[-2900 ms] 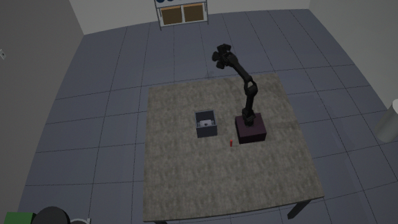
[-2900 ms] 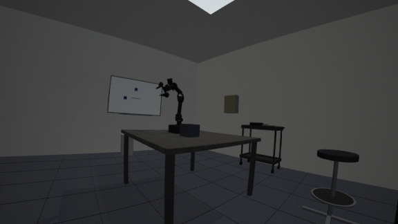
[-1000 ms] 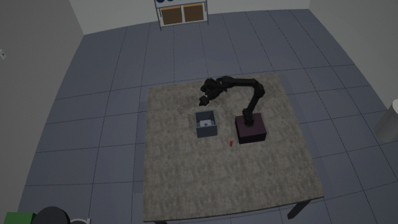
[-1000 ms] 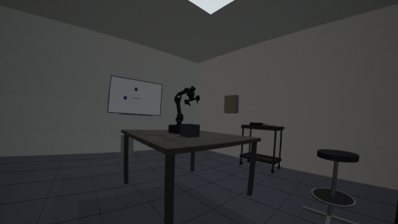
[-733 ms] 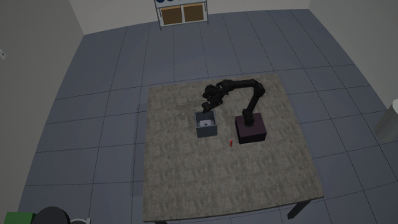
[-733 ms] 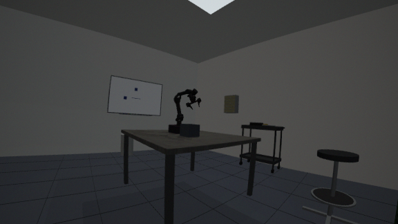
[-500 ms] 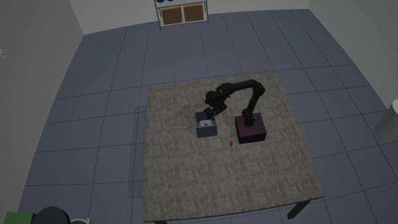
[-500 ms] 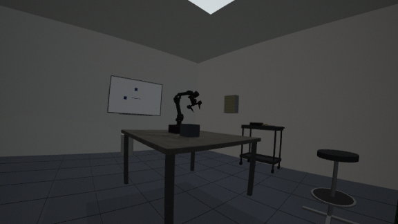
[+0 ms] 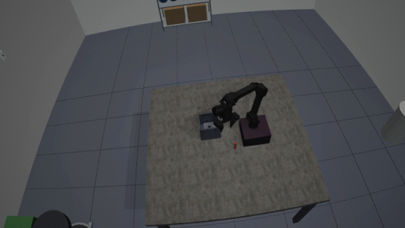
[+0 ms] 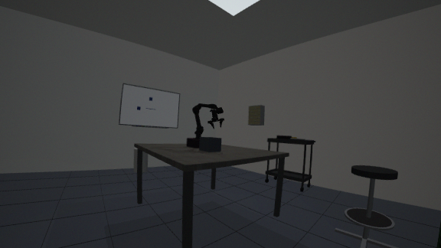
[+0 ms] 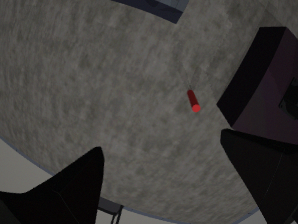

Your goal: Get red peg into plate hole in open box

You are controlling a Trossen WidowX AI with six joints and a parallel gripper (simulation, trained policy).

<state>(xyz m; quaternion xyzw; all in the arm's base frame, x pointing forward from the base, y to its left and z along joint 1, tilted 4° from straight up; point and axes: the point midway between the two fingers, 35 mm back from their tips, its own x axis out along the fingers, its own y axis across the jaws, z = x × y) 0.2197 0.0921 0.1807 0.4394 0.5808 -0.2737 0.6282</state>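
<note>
My gripper tip is now 70 mm past the red peg, 20 mm to the right of it and 200 mm above it. From my gripper tip the other things lie so: light plate: 100 mm ahead, 180 mm to the right, 190 mm below.
</note>
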